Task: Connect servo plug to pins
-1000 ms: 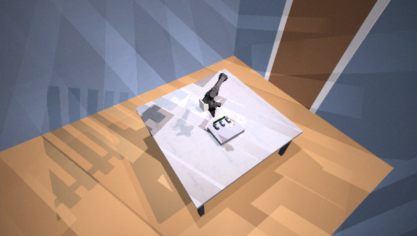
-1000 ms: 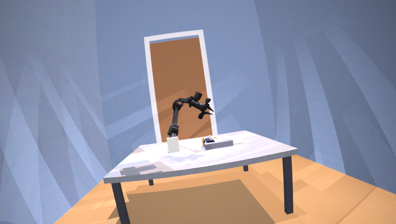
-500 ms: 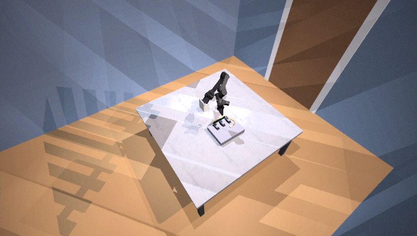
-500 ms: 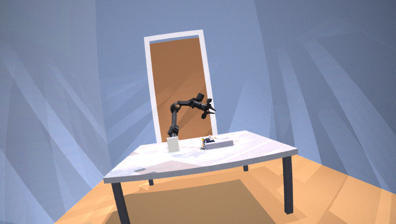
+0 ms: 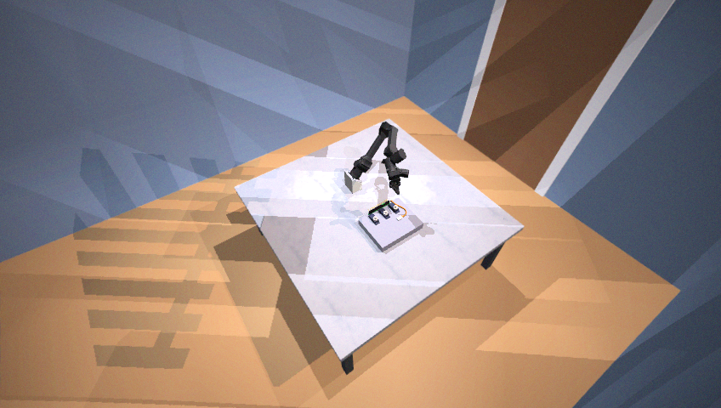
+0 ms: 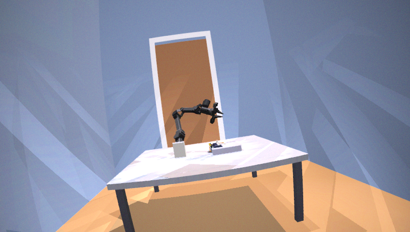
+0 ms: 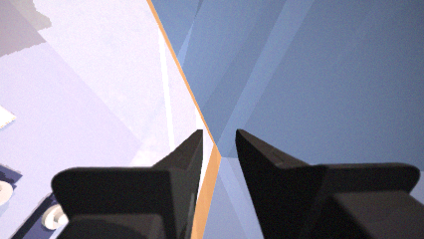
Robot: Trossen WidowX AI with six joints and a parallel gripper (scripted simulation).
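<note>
Now: the green marked band 140 mm behind my gripper tip, 20 mm to the left of it and 230 mm below it. Round my gripper tip: servo motor 90 mm behind, 10 mm to the right, 260 mm below; grey printed holder 20 mm ahead, 10 mm to the right, 280 mm below.
</note>
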